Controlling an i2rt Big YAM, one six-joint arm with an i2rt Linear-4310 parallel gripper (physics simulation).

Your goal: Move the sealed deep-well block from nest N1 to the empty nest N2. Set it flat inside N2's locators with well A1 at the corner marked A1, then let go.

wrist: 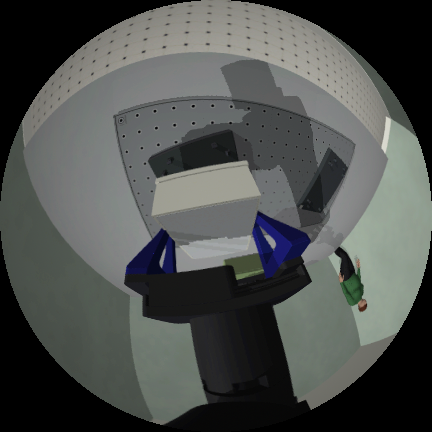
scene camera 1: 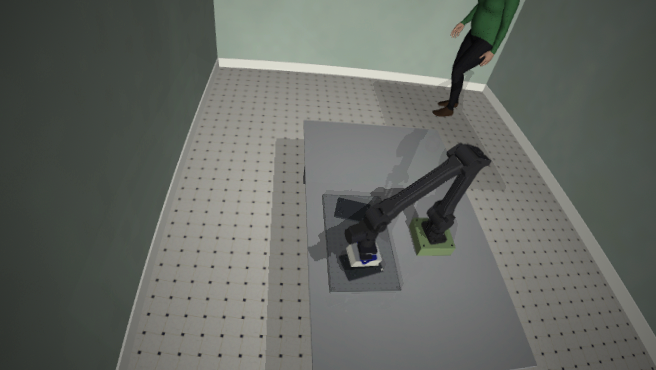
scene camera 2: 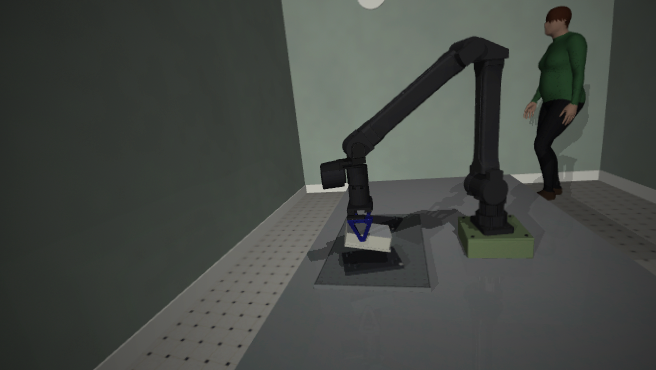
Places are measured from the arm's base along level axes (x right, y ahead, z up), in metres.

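Where they show: gripper, fingertip midpoint: [wrist: 209, 216] [scene camera 1: 361, 254] [scene camera 2: 363, 234]; arm's base at its link origin: [wrist: 248, 280] [scene camera 1: 433, 232] [scene camera 2: 490, 226].
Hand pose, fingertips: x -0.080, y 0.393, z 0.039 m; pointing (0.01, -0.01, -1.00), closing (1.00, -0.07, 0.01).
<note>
Things, the pixels of their centre, and the offset from my fingertips. "pt": a spot on its surface instead. Level surfaces: height alone.
- pale sealed block at the middle of its body: [wrist: 211, 222] [scene camera 2: 367, 235] [scene camera 1: 364, 254] dx +0.001, dy -0.013, dz -0.003 m
- dark nest N1 at the middle of its body: [wrist: 205, 189] [scene camera 2: 370, 258] [scene camera 1: 361, 263] dx +0.002, dy -0.017, dz -0.078 m
- Nest N2 at the middle of its body: [wrist: 326, 185] [scene camera 2: 377, 221] [scene camera 1: 353, 209] dx +0.293, dy -0.061, dz -0.078 m
- perforated plate at a spot on its surface: [scene camera 2: 332, 281] [scene camera 1: 341, 288] pt dx -0.091, dy +0.093, dz -0.089 m
- grey table at its surface level: dz -0.102 m
The pale sealed block [scene camera 1: 353, 257] [scene camera 2: 378, 243] [wrist: 205, 192] hangs in the air above the dark nest N1 [scene camera 1: 358, 274] [scene camera 2: 361, 268] [wrist: 192, 153], clear of it. My gripper [scene camera 1: 369, 259] [scene camera 2: 362, 238] [wrist: 209, 216] is shut on the block, with one blue finger at each side. In the scene camera 2 view the block's lower edge slants against the nest's edge; whether it is tilted or turned is hard to tell. Nest N2 [scene camera 1: 349, 209] [scene camera 2: 393, 222] [wrist: 325, 180] is empty, at the plate's far end, partly behind the arm in the scene camera 1 view. The A1 marks are not readable.
Both nests sit on a perforated plate [scene camera 1: 340, 284] [scene camera 2: 332, 281] on the grey table [scene camera 1: 425, 320] [scene camera 2: 450, 320]. The arm's green base [scene camera 1: 436, 249] [scene camera 2: 500, 248] stands right of the plate. A person in green [scene camera 1: 492, 22] [scene camera 2: 562, 70] [wrist: 353, 287] stands beyond the table.
</note>
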